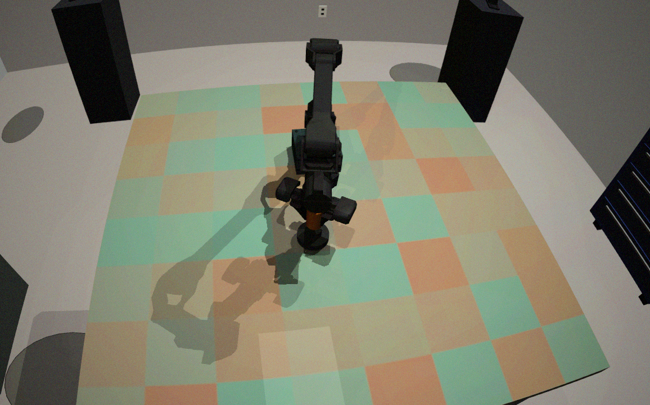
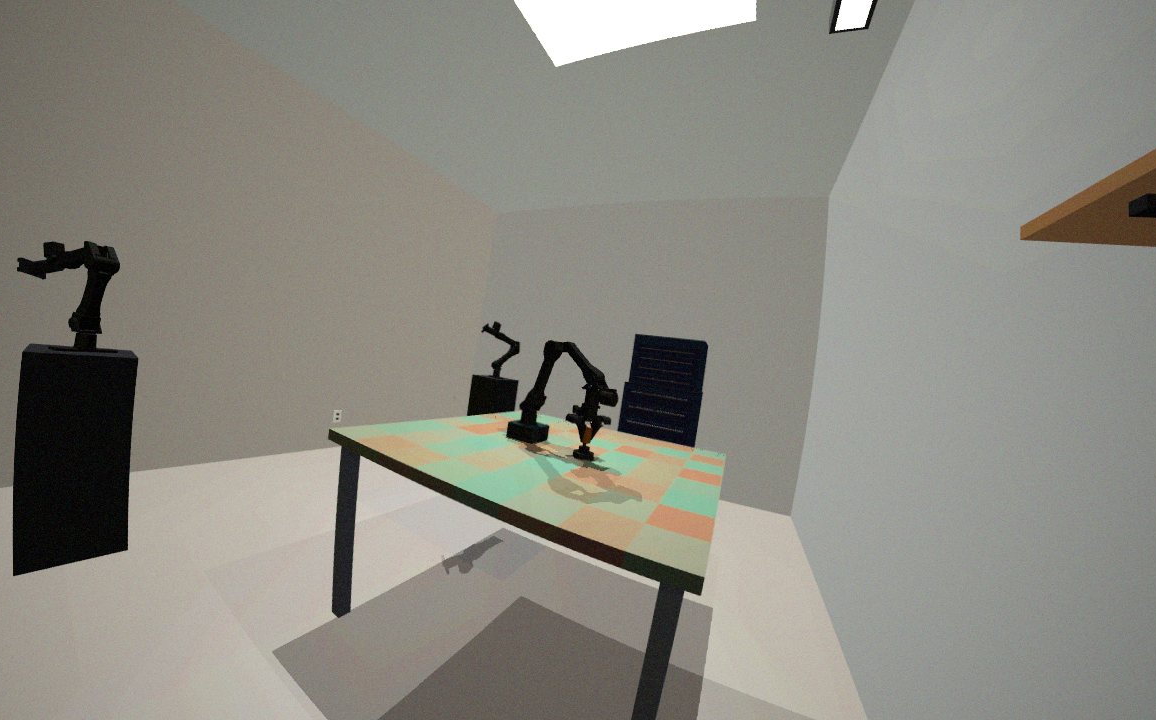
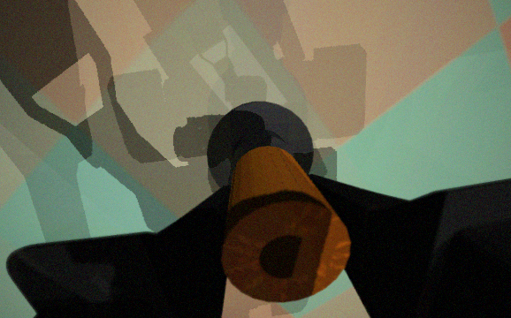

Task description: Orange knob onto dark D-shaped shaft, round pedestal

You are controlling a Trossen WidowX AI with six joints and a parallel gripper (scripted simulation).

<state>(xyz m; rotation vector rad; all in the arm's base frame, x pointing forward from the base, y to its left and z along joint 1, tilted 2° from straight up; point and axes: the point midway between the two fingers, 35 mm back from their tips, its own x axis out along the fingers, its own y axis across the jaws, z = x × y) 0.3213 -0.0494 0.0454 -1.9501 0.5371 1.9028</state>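
The orange knob lies 2 cm above my gripper tip. The rest, counted from my gripper tip: pedestal 4 cm below.
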